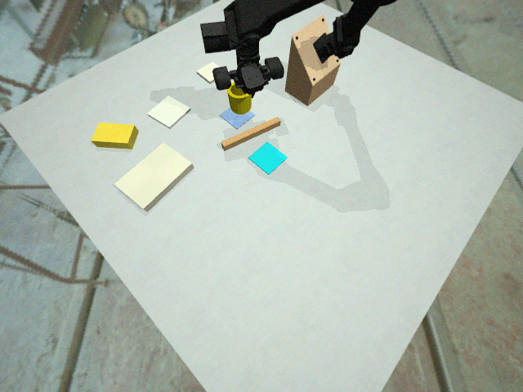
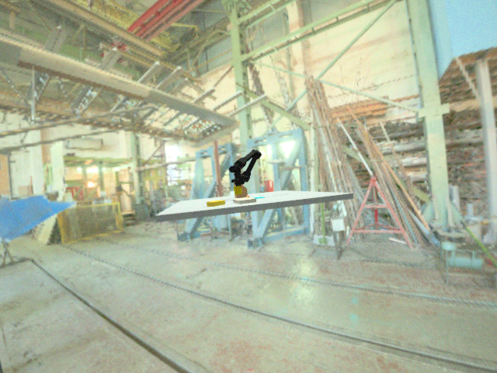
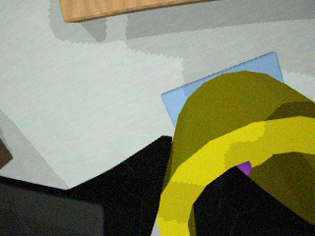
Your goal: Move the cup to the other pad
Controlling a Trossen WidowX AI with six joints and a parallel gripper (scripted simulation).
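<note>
Right now the cyan pad is 15 cm to the left of my gripper tip, 9 cm below it and 9 cm ahead of it. Round my gripper tip: wooden bar 8 cm below, 6 cm ahead, 5 cm to the left; yellow cup 2 cm to the right, 2 cm ahead; large cream slab 35 cm ahead, 7 cm below, 6 cm to the right.
</note>
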